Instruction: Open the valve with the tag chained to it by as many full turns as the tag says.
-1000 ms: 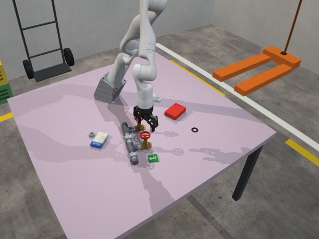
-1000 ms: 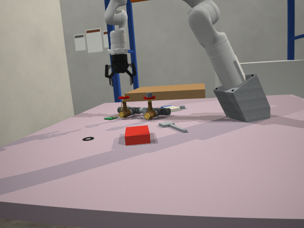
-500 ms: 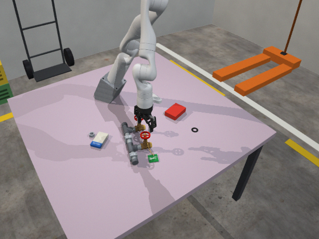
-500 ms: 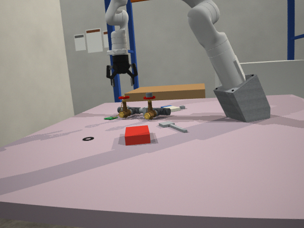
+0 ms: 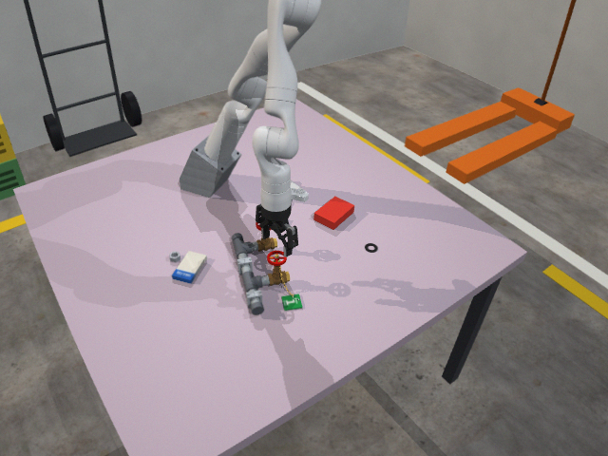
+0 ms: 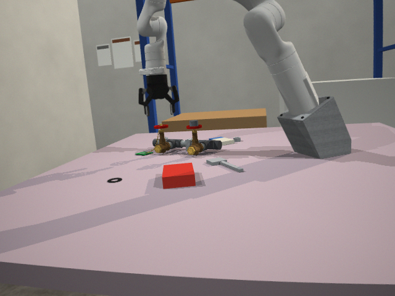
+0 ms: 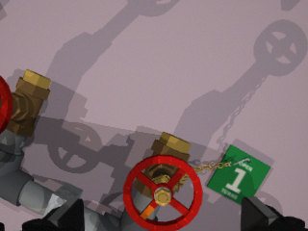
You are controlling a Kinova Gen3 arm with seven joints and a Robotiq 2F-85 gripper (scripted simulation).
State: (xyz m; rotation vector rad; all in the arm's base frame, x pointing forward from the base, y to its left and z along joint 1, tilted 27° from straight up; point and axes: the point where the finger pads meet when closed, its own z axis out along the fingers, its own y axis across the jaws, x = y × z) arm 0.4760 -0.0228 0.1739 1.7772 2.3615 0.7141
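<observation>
My hand is 150 mm above the green tag, 80 mm short of it and 20 mm to the right of it. The rest, counted from my hand: grey nut: 260 mm to the right, 200 mm behind, 140 mm below; then grey hammer-shaped tool: 290 mm behind, 150 mm below, 120 mm to the left; then blue box: 220 mm to the right, 140 mm below, 140 mm behind.
</observation>
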